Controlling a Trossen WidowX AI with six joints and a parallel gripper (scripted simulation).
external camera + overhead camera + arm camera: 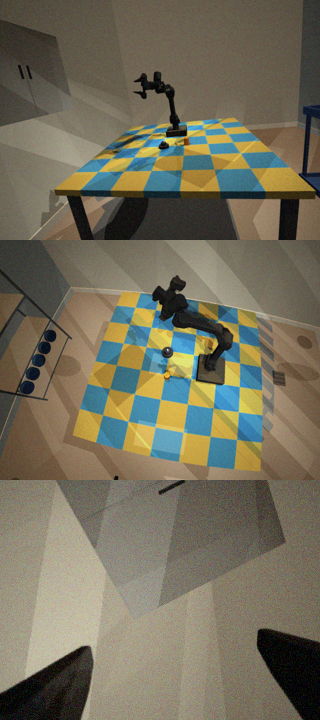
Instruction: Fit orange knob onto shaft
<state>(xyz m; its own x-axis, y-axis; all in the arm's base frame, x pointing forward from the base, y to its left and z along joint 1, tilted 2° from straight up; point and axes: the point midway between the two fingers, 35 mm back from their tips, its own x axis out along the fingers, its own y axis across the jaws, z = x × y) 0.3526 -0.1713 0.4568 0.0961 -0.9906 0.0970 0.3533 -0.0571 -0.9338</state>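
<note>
My gripper tip is 7 cm past the orange knob, 35 cm to the right of it and 47 cm above it. Also, from my gripper tip: dark round pedestal: 3 cm behind, 17 cm to the left, 49 cm below.
</note>
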